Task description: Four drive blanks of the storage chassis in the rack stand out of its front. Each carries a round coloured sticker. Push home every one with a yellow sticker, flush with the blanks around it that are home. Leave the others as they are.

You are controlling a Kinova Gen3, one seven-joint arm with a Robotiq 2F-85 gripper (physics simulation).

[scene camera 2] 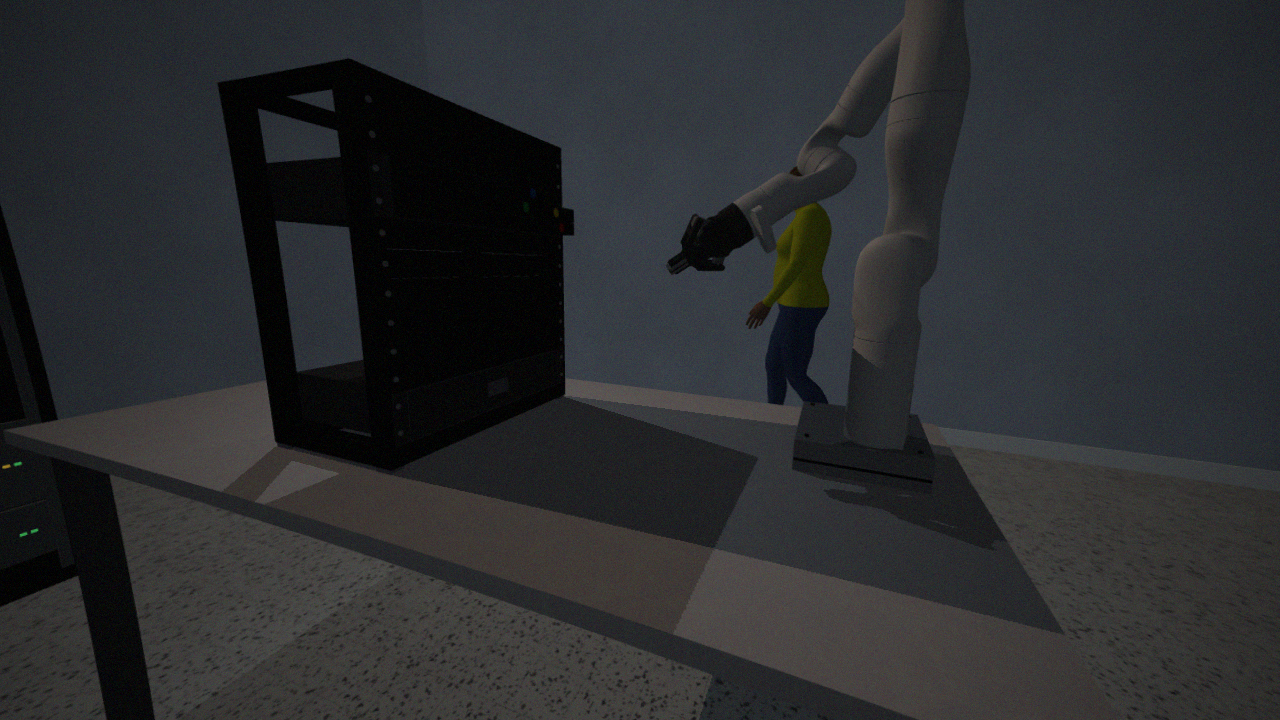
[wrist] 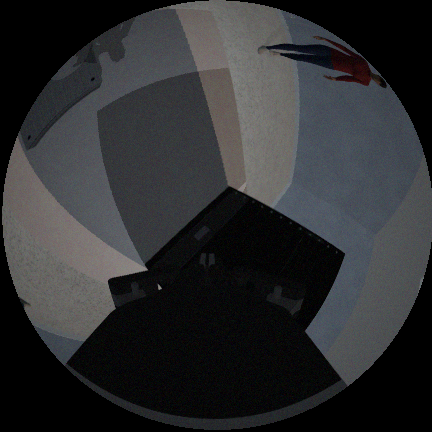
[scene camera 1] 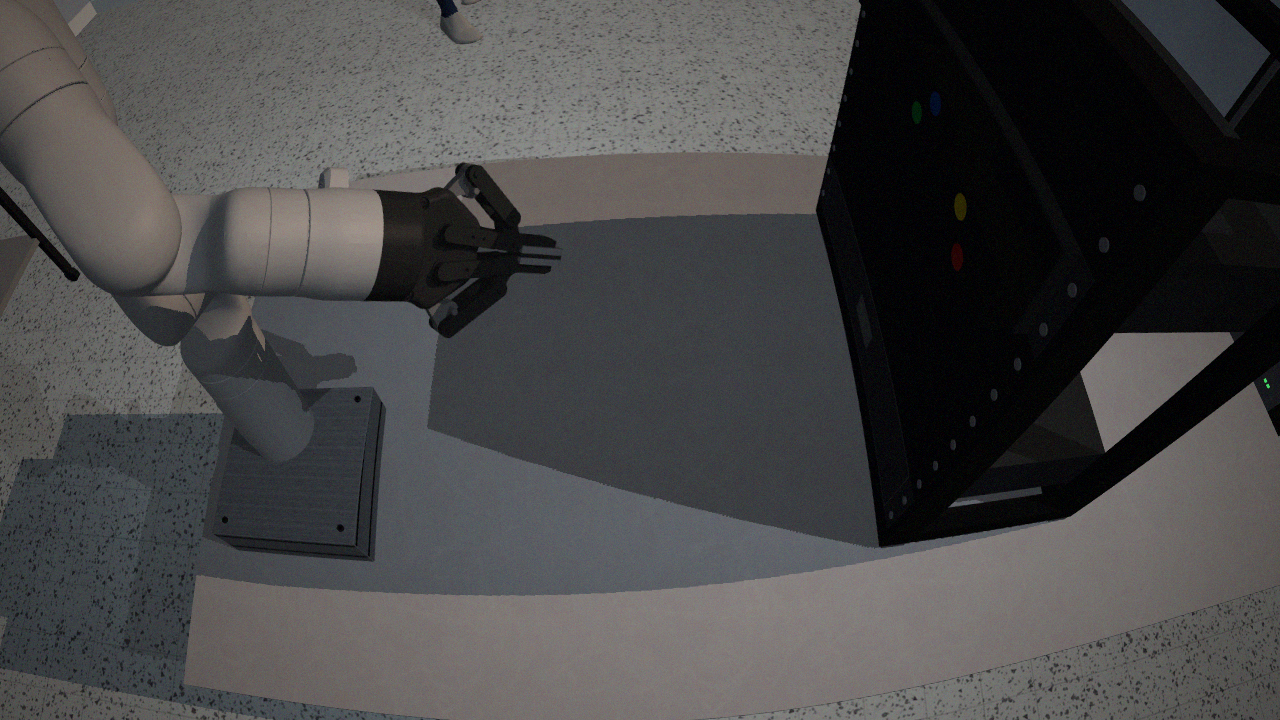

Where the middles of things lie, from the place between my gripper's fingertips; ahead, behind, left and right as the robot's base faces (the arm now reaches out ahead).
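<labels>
Black rack point(scene camera 1: 1090, 178): my hand 43 cm short of it, 17 cm to the right of it, 3 cm above it.
</labels>
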